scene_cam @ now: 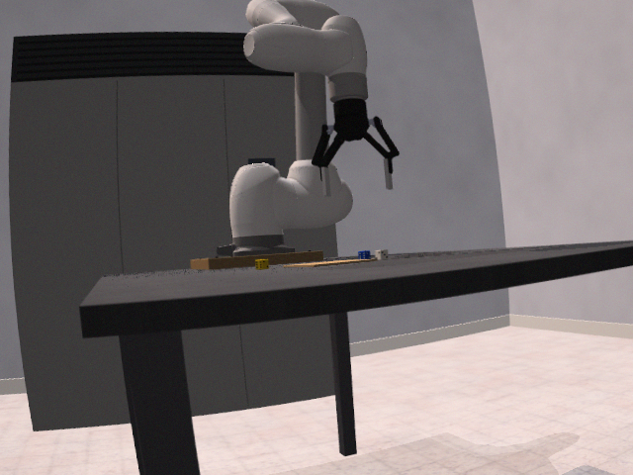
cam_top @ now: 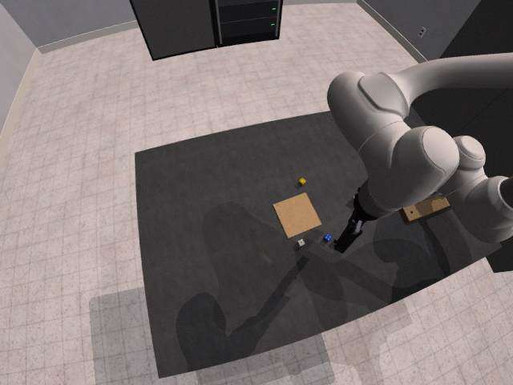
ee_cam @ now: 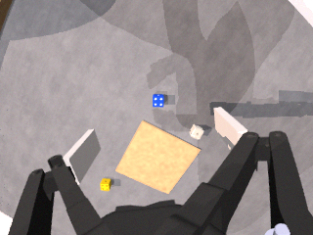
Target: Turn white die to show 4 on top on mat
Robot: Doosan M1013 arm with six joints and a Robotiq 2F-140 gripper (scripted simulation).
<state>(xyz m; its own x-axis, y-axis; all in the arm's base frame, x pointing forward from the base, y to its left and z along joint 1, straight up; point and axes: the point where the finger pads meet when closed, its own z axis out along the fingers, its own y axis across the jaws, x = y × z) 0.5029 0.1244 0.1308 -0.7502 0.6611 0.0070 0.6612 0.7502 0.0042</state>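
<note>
Right now the white die is 150 mm below my hand and 100 mm ahead of it. The rest, counted from my hand: blue die 150 mm below; tan mat 160 mm below, 110 mm to the right, 80 mm ahead; yellow die 230 mm to the right, 150 mm below, 30 mm ahead.
</note>
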